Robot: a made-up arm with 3 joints. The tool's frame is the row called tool. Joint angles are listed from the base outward.
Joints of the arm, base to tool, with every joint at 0 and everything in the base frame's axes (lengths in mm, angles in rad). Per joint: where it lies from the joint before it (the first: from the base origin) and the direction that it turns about. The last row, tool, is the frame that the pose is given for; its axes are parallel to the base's.
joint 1: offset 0.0 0.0 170.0 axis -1 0 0
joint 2: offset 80.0 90.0 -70.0 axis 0 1 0
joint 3: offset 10.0 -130.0 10.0 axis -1 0 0
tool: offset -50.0 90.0 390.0
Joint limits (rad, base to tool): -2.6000..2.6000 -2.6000..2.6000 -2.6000..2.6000
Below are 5 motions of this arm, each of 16 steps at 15 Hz.
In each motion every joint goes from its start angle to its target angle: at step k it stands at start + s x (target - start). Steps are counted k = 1, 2, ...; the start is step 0. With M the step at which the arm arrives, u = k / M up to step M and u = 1 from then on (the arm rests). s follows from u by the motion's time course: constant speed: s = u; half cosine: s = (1 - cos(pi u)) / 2; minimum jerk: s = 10 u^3 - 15 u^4 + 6 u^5.
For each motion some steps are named. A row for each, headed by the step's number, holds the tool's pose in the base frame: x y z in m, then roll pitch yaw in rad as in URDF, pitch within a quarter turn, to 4 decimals.
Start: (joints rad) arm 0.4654 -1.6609 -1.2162
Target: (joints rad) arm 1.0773 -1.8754 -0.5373
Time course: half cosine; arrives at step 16
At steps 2, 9, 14, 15, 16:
2: -0.1533 -0.3881 0.2255 -0.5629 -1.0731 1.7778
9: -0.2472 -0.3112 0.2388 -0.9554 -0.7183 1.8625
14: -0.2792 -0.2776 0.2102 -1.1722 -0.4922 1.9086
15: -0.2807 -0.2760 0.2072 -1.1881 -0.4748 1.9124
16: -0.2811 -0.2754 0.2061 -1.1934 -0.4689 1.9137

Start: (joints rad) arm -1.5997 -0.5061 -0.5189
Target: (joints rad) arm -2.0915 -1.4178 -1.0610
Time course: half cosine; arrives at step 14
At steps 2, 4, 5, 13, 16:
2: -0.1584 -0.2322 -0.0081 2.1619 0.0279 -0.5506
4: -0.1892 -0.1756 -0.0466 2.2866 0.0761 -0.6741
5: -0.2057 -0.1323 -0.0680 2.3651 0.1160 -0.7571
13: -0.2036 0.2200 -0.0901 2.7173 0.5069 -1.3825
16: -0.2017 0.2255 -0.0885 2.7190 0.5140 -1.3949

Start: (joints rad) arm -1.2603 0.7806 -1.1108
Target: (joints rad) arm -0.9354 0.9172 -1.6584
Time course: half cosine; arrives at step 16
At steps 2, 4, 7, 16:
2: 0.2337 -0.2455 -0.1219 2.4702 0.2264 0.7593
4: 0.2231 -0.2459 -0.1318 2.5069 0.2543 0.7678
7: 0.1941 -0.2485 -0.1522 2.5952 0.3223 0.7853
16: 0.1077 -0.2603 -0.1803 2.8077 0.4906 0.8102

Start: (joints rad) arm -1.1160 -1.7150 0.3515
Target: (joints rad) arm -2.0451 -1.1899 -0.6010
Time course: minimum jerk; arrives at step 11
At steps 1, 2, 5, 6, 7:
1: -0.2575 0.2192 0.2606 1.2930 -0.4440 -1.7268
2: -0.2668 0.2055 0.2593 1.3148 -0.4099 -1.7024
5: -0.3254 0.0822 0.1972 1.6097 -0.0688 -1.4968
6: -0.3312 0.0456 0.1425 1.7907 0.0873 -1.4073
7: -0.3244 0.0308 0.0830 1.9857 0.2286 -1.3180

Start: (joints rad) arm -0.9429 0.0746 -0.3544
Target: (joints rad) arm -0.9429 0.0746 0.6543
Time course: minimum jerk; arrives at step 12
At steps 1, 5, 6, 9, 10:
1: 0.0705 -0.3266 0.2973 1.2935 0.0438 0.0604
5: 0.0700 -0.2406 0.4042 0.9490 0.0438 0.0604
6: 0.0686 -0.1912 0.4413 0.7943 0.0438 0.0604
9: 0.0621 -0.0429 0.4984 0.3943 0.0438 0.0604
10: 0.0606 -0.0157 0.5020 0.3257 0.0438 0.0604

